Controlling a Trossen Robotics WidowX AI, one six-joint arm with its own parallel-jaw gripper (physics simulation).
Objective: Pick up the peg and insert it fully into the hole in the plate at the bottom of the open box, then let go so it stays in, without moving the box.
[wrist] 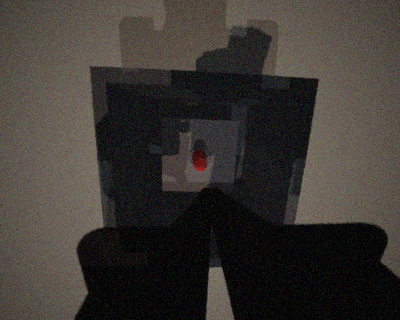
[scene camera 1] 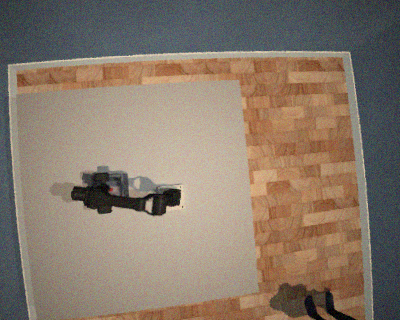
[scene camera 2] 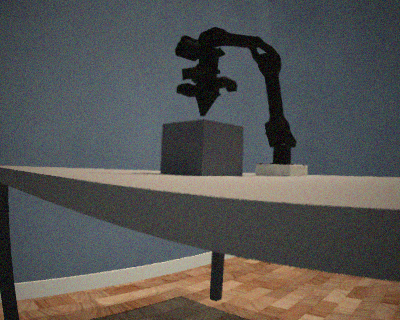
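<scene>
The grey open box stands on the table. In the wrist view a pale plate shows at its bottom. The red peg shows inside the box over the middle of the plate, with a dark round patch just beyond it. How deep the peg sits in the hole cannot be told. In scene camera 1 a small red spot shows beside the arm. My gripper is shut and empty, pointing down just above the box's rim. Its tips show nearer the bottom of the wrist view than the peg.
The arm's pale base stands on the light table, to the right of the box in both scene views. The arm arches over from it. A person's dark legs show on the wooden floor at the bottom right of scene camera 1.
</scene>
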